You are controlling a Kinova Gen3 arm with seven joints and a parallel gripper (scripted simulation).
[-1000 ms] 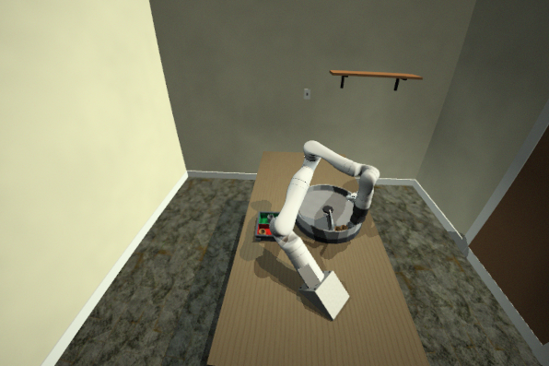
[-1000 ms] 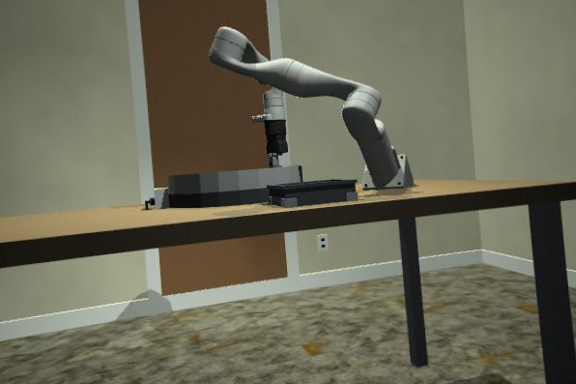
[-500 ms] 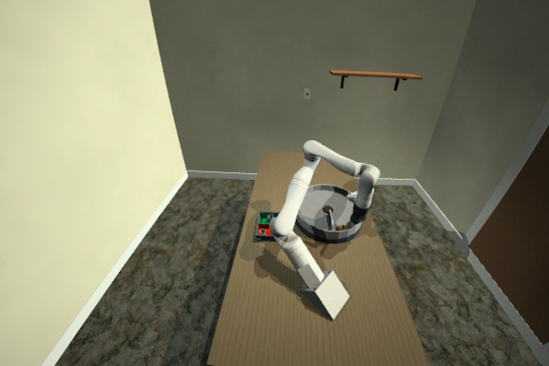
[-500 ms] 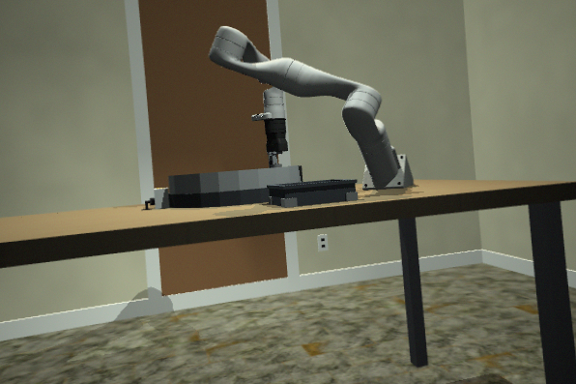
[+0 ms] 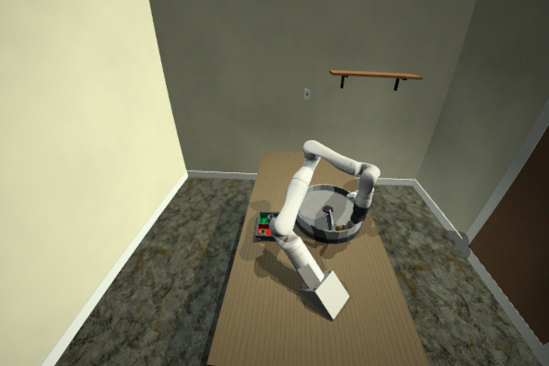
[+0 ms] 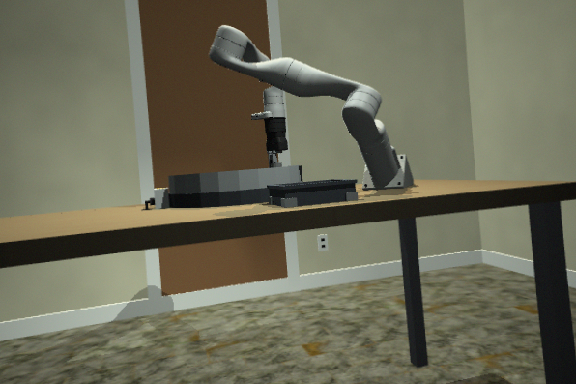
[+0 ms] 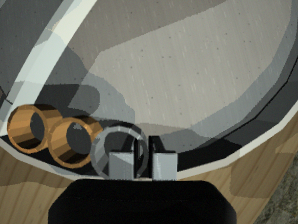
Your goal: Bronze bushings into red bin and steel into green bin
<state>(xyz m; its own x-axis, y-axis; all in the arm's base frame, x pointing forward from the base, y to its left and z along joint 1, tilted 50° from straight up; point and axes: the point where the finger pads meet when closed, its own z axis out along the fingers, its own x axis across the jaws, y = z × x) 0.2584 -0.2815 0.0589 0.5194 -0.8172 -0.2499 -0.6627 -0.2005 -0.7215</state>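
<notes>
Right now my hand is 4 cm past the bin tray, 46 cm to the right of it and 8 cm above it. From my hand the other things lie so: grey turntable 13 cm ahead, 13 cm to the left, 5 cm below.
</notes>
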